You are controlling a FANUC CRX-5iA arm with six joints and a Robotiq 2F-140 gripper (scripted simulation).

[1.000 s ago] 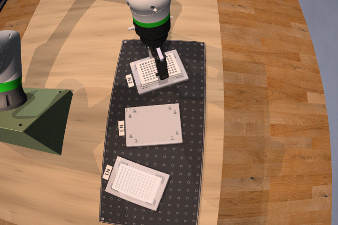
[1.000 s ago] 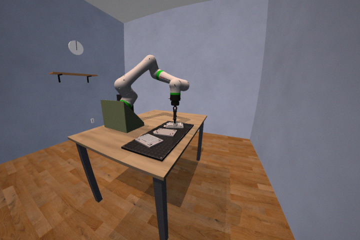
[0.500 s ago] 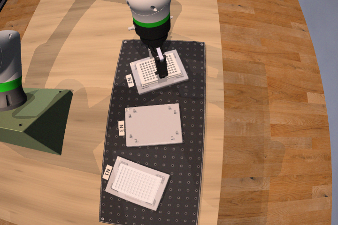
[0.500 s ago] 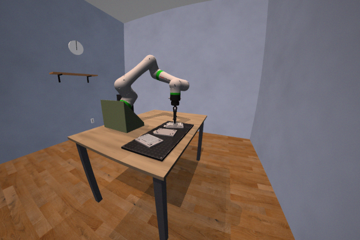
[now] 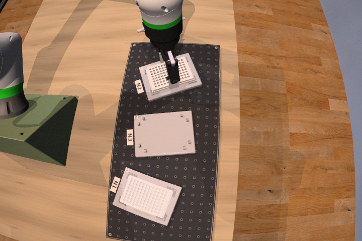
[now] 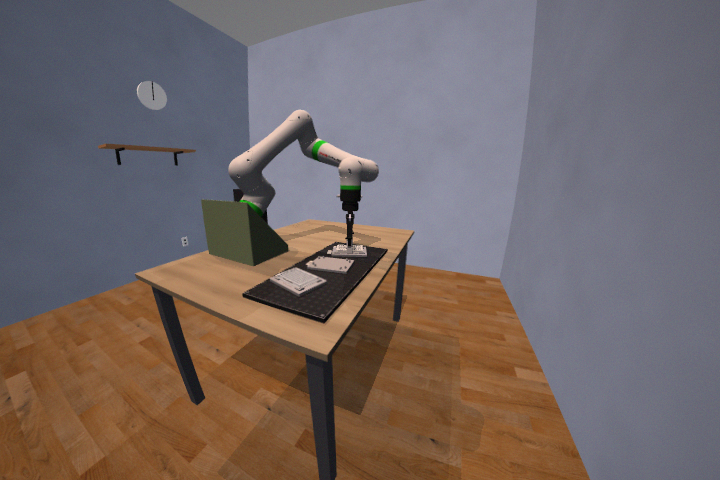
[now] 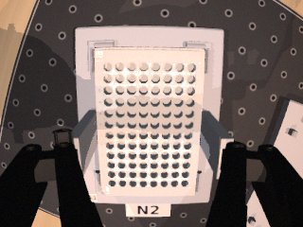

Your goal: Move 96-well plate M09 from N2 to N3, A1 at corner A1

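My gripper is now 4 cm above the nest N2. Also, from my hand: A1 mark: 8 cm behind, 14 cm to the right, 3 cm below; landing nest N3: 1 cm ahead, 18 cm to the right, 4 cm below; N2 label: 9 cm behind, 4 cm to the right, 4 cm below.
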